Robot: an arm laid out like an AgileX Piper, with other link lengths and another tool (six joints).
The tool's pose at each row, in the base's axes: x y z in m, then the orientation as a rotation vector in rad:
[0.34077, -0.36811, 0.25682, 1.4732, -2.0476, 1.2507]
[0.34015, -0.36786, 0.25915, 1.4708, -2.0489, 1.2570]
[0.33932, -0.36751, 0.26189, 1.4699, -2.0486, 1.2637]
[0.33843, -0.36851, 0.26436, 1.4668, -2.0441, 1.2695]
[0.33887, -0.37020, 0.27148, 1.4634, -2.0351, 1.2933]
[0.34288, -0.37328, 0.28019, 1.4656, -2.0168, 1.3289]
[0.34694, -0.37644, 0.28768, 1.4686, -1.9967, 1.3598]
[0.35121, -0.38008, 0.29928, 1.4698, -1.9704, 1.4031]
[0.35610, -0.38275, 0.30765, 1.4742, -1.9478, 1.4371]
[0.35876, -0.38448, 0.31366, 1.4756, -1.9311, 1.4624]
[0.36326, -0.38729, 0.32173, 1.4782, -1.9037, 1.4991]
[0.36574, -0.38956, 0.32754, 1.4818, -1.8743, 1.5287]
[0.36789, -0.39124, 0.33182, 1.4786, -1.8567, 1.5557]
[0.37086, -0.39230, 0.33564, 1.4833, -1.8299, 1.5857]
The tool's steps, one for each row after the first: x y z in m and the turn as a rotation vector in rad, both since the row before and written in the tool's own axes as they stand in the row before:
[0.00170, -0.00051, -0.00165, 0.0037, 0.0013, 0.0034]
[0.00201, -0.00052, -0.00200, 0.0044, 0.0012, 0.0020]
[0.00266, -0.00046, -0.00078, 0.0029, 0.0050, -0.0003]
[0.00571, -0.00387, -0.00248, 0.0155, 0.0090, 0.0022]
[0.00612, -0.00790, -0.00126, 0.0259, 0.0112, -0.0018]
[0.00532, -0.00736, -0.00028, 0.0230, 0.0110, -0.0044]
[0.00844, -0.00960, -0.00165, 0.0315, 0.0159, -0.0038]
[0.00539, -0.00848, -0.00032, 0.0262, 0.0108, -0.0049]
[0.00416, -0.00536, -0.00044, 0.0190, 0.0090, -0.0029]
[0.00548, -0.00795, 0.00030, 0.0281, 0.0139, -0.0062]
[0.00443, -0.00503, 0.00038, 0.0239, 0.0135, -0.0100]
[0.00316, -0.00394, 0.00054, 0.0191, 0.0119, -0.0013]
[0.00215, -0.00442, 0.00058, 0.0249, 0.0108, -0.0078]

